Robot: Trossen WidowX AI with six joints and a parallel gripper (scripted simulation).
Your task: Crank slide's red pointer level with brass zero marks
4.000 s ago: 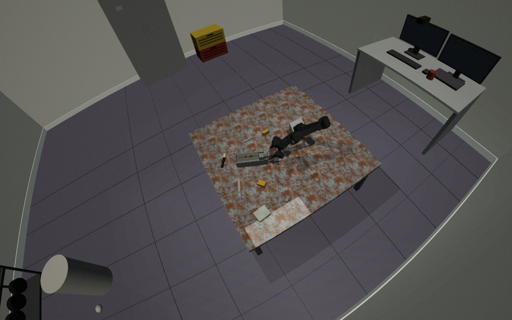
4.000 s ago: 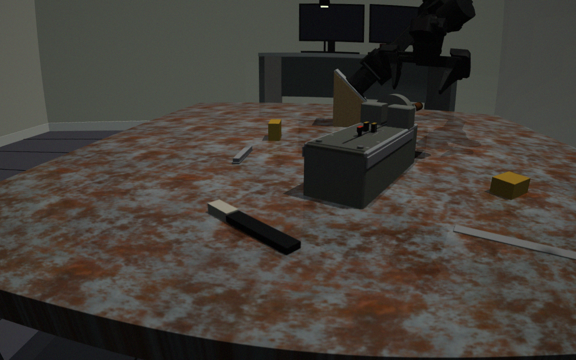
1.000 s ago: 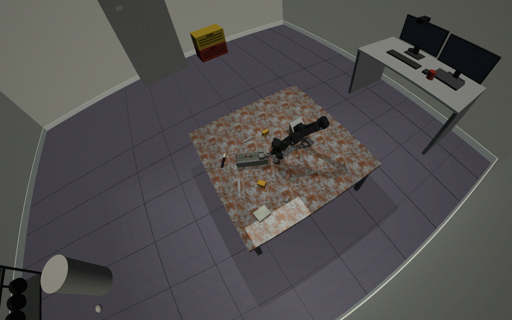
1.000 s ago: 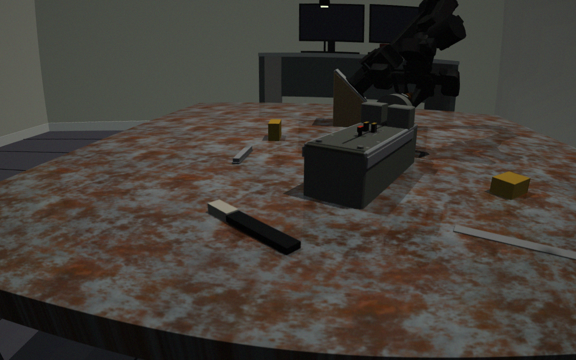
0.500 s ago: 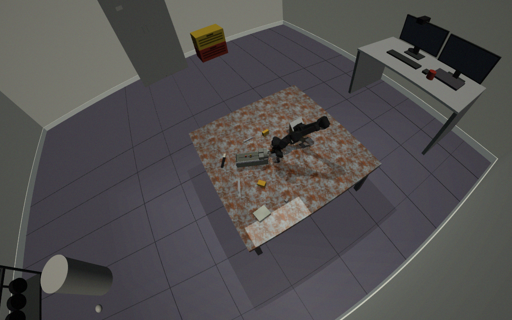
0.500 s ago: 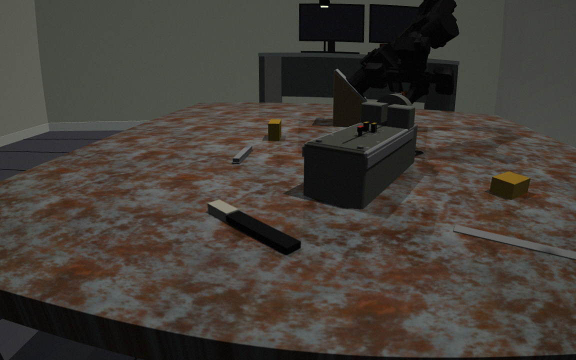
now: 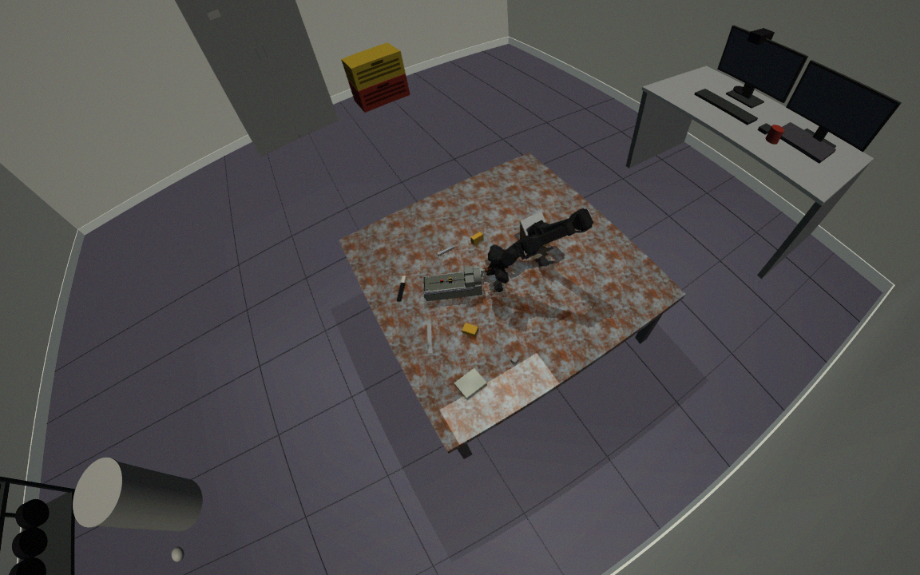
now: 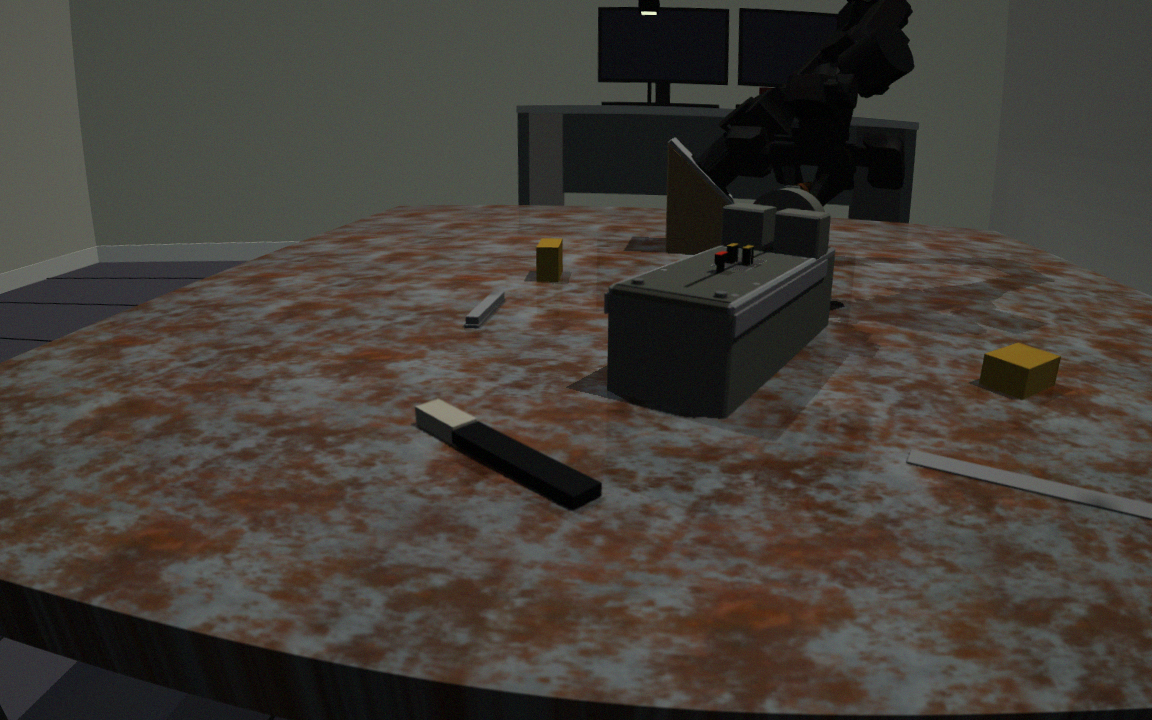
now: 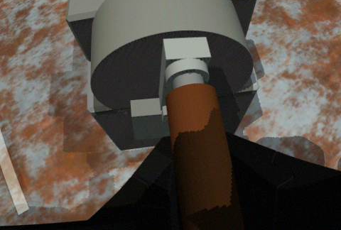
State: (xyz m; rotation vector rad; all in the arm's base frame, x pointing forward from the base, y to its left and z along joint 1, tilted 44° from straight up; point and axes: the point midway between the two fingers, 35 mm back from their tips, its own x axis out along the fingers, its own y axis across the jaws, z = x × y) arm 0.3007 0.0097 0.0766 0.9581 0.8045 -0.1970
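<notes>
Right now the brown crank handle is 1 cm behind my gripper tip, 1 cm to the left of it and 2 cm above it. Round my gripper tip: red pointer: 18 cm ahead, 10 cm to the right, 1 cm below; then small grey bar: 4 cm ahead, 30 cm to the right, 9 cm below; then grey strip: 37 cm ahead, 6 cm to the left, 9 cm below.
</notes>
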